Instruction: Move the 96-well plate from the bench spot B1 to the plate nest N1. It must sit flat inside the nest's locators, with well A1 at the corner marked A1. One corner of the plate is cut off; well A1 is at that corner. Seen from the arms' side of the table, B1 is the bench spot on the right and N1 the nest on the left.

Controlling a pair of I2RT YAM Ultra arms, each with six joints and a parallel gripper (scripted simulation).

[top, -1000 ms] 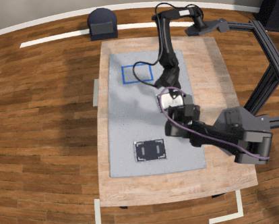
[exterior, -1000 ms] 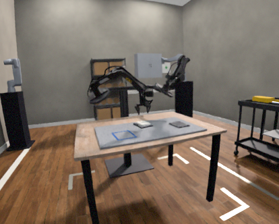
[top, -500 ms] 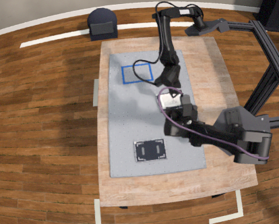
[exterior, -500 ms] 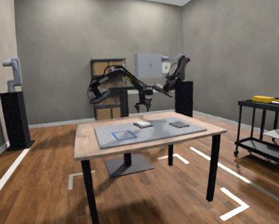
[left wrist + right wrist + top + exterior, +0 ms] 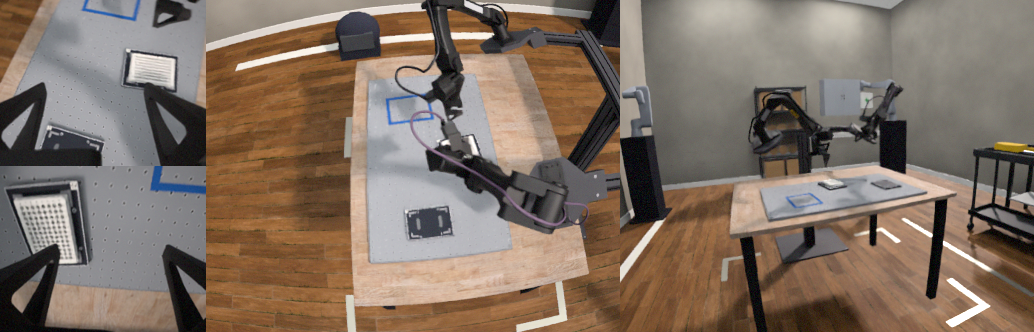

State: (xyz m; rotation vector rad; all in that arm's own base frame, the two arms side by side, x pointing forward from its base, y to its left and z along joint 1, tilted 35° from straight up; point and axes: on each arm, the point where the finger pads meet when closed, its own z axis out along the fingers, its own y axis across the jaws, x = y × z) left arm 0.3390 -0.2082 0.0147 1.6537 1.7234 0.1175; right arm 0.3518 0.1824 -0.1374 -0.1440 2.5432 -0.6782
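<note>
My left gripper is now 100 mm past the 96-well plate, 160 mm to the left of it and 260 mm above it.
</note>
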